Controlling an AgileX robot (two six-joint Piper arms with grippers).
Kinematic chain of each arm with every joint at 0, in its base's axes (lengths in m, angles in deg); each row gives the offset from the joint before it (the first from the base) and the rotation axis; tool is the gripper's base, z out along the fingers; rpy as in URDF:
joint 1: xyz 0 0 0.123 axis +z
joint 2: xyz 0 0 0 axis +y
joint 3: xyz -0.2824 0 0.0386 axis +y
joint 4: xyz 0.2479 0 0.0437 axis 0.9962 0 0.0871
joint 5: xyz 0 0 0 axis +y
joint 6: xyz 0.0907 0 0.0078 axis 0.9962 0 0.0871
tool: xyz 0 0 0 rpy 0 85 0
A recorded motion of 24 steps. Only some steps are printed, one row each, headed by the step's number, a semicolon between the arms.
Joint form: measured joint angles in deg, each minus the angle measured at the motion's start. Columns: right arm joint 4, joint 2, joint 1, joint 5, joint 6, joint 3; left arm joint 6, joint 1, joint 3, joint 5, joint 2, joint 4.
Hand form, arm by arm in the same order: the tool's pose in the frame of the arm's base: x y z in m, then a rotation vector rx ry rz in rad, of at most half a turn. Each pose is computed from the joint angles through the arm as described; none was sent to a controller.
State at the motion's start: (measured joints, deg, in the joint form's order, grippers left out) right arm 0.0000 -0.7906 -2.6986 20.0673 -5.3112 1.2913; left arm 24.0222 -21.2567 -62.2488 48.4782 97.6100 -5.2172
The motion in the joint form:
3: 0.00 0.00 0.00 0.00 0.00 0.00; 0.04 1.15 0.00 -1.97 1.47 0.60
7: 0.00 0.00 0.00 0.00 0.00 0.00; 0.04 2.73 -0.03 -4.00 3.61 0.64
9: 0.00 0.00 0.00 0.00 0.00 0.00; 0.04 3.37 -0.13 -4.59 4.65 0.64
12: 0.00 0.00 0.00 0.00 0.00 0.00; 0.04 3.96 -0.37 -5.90 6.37 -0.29
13: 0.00 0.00 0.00 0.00 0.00 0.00; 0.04 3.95 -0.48 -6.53 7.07 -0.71
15: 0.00 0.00 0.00 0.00 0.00 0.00; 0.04 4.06 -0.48 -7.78 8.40 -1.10
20: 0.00 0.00 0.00 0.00 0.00 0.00; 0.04 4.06 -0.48 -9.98 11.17 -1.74
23: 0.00 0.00 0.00 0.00 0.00 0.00; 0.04 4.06 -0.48 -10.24 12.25 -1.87
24: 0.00 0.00 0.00 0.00 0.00 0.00; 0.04 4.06 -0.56 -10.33 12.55 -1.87
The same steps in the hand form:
3: 0.0530 -0.0025 0.1747 -0.0420 1.8431 -0.0978; 0.3040 -0.1170 0.1931 1.0358 2.7461 -0.0838
7: 0.0530 -0.0025 0.1747 -0.0420 1.8431 -0.0978; 0.3126 -0.1101 0.1816 0.9956 2.7619 -0.0762
9: 0.0530 -0.0025 0.1747 -0.0420 1.8431 -0.0978; 0.3160 -0.1073 0.1762 0.9811 2.7734 -0.0741
12: 0.0530 -0.0025 0.1747 -0.0420 1.8431 -0.0978; 0.3211 -0.1062 0.1676 0.9501 2.7860 -0.0889
13: 0.0530 -0.0025 0.1747 -0.0420 1.8431 -0.0978; 0.3228 -0.1072 0.1641 0.9420 2.7875 -0.0958
15: 0.0530 -0.0025 0.1747 -0.0420 1.8431 -0.0978; 0.3257 -0.1076 0.1566 0.9306 2.7924 -0.1005
20: 0.0530 -0.0025 0.1747 -0.0420 1.8431 -0.0978; 0.3300 -0.1093 0.1406 0.9175 2.8067 -0.1081
23: 0.0530 -0.0025 0.1747 -0.0420 1.8431 -0.0978; 0.3307 -0.1096 0.1341 0.9183 2.8213 -0.1106
24: 0.0530 -0.0025 0.1747 -0.0420 1.8431 -0.0978; 0.3312 -0.1098 0.1326 0.9187 2.8236 -0.1105

